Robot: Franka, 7 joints.
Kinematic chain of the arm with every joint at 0, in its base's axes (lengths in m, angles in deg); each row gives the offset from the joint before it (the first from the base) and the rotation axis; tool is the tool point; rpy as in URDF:
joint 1: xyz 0 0 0.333 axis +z
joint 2: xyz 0 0 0 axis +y
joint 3: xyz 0 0 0.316 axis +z
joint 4: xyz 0.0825 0 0 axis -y
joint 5: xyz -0.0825 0 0.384 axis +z
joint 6: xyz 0 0 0 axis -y
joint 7: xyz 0.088 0 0 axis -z
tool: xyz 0 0 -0.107 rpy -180 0 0
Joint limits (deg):
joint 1: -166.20..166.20
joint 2: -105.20..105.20
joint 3: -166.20..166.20
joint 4: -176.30..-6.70
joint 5: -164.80..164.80
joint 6: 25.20..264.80
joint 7: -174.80..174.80
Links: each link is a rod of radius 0.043 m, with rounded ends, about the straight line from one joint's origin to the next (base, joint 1, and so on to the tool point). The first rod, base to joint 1, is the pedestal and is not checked.
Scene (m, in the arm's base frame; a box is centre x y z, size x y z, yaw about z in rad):
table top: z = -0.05
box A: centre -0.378 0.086 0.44 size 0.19 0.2 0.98 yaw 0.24
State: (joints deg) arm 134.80 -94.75 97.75 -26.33 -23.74 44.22 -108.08
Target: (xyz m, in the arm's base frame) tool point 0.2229 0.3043 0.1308
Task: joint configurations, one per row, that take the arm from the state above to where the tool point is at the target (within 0.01 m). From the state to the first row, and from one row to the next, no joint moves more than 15 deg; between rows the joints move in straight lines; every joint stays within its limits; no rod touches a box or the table.
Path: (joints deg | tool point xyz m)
1: 133.03 -82.23 84.10 -29.49 -27.29 44.11 -110.60 | 0.1963 -0.6359 0.5090
2: 131.26 -69.71 70.45 -32.65 -30.85 44.01 -113.13 | 0.1336 -0.5611 0.7035
3: 129.49 -57.19 56.80 -35.81 -34.40 43.90 -115.65 | 0.0596 -0.4303 0.8594
4: 127.72 -44.66 43.14 -38.97 -37.96 43.80 -118.17 | -0.0112 -0.2578 0.9614
5: 125.95 -32.14 29.49 -42.13 -41.51 43.69 -120.69 | -0.0647 -0.0643 1.0029
6: 124.18 -19.62 15.84 -45.29 -45.06 43.58 -123.22 | -0.0902 0.1276 0.9873
7: 122.41 -7.10 2.19 -48.45 -48.62 43.48 -125.74 | -0.0829 0.2970 0.9271
8: 108.84 2.00 3.56 -62.98 -45.21 46.95 -122.21 | -0.0759 0.4444 0.7909
9: 95.27 11.11 4.94 -77.51 -41.81 50.43 -118.68 | 0.0032 0.5346 0.6145
10: 81.70 20.22 6.31 -92.05 -38.40 53.90 -115.14 | 0.1118 0.5353 0.4262
11: 68.13 29.32 7.69 -106.58 -35.00 57.38 -111.61 | 0.1980 0.4478 0.2564
12: 54.56 38.43 9.06 -121.11 -31.59 60.86 -108.08 | 0.2229 0.3043 0.1308

